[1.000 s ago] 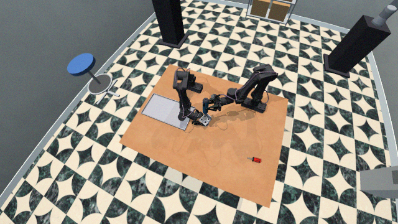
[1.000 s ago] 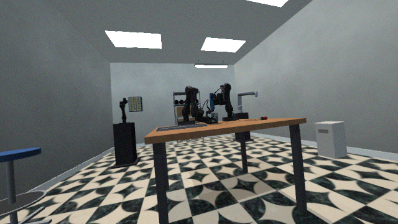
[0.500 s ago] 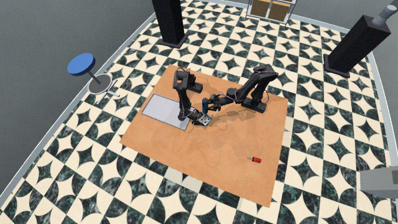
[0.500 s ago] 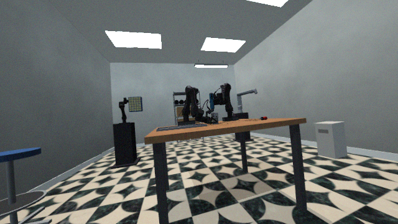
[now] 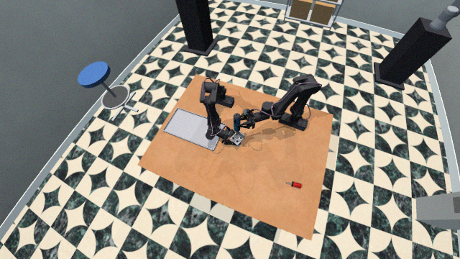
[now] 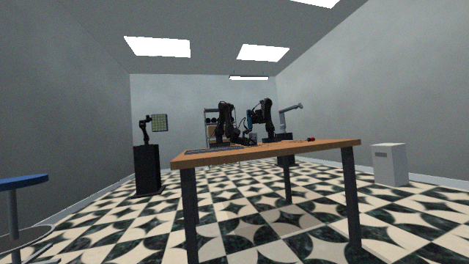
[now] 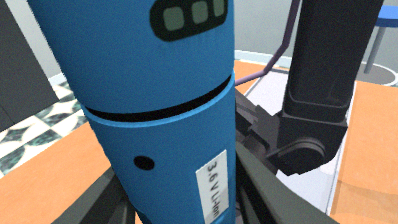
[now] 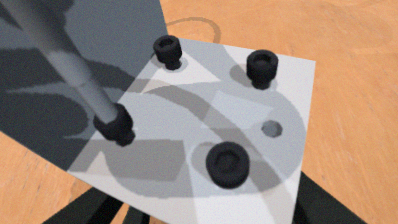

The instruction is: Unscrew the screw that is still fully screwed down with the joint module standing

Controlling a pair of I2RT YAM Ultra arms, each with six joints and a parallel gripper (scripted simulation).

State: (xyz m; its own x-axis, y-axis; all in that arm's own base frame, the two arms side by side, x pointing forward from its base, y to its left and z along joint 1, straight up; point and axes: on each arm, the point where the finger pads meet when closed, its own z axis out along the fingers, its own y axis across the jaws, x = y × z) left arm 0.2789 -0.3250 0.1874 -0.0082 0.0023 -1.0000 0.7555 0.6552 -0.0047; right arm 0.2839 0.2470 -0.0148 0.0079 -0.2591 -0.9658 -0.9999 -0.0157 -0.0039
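My right hand is right at the round joint module. From my right hand the other things lie so: grey mat (33 cm to the right, 2 cm below, 1 cm ahead); then grey bracket (5 cm above); then screw (5 cm above, 2 cm to the right, 1 cm ahead).
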